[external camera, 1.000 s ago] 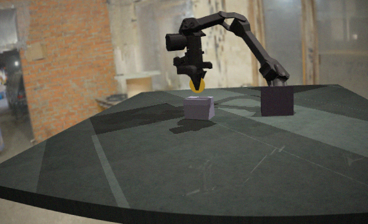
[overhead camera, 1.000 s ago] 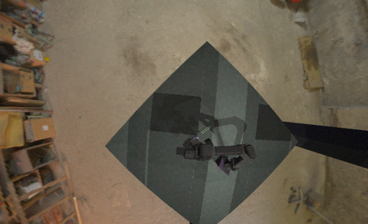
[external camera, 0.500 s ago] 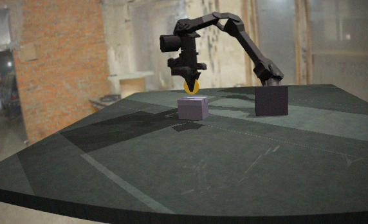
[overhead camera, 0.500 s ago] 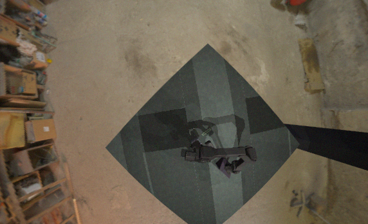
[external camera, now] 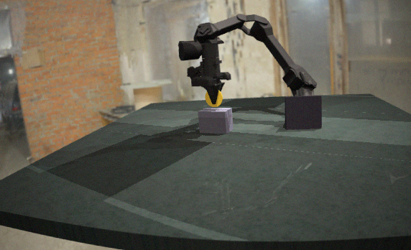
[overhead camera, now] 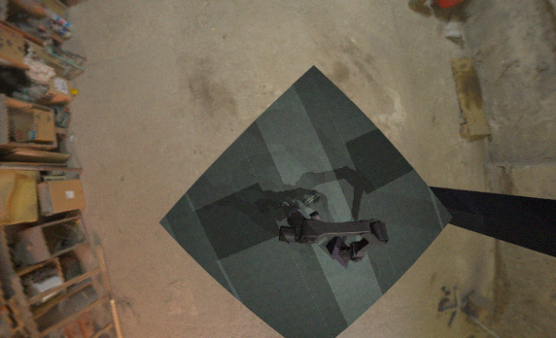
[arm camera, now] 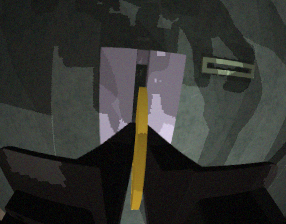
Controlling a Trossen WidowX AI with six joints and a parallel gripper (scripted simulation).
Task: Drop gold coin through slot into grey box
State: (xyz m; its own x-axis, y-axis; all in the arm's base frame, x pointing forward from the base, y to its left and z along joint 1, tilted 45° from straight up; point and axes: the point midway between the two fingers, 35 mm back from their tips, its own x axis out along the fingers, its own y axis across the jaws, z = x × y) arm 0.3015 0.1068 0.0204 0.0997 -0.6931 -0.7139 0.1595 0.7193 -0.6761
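Right now the gold coin is 20 mm above my gripper tip.
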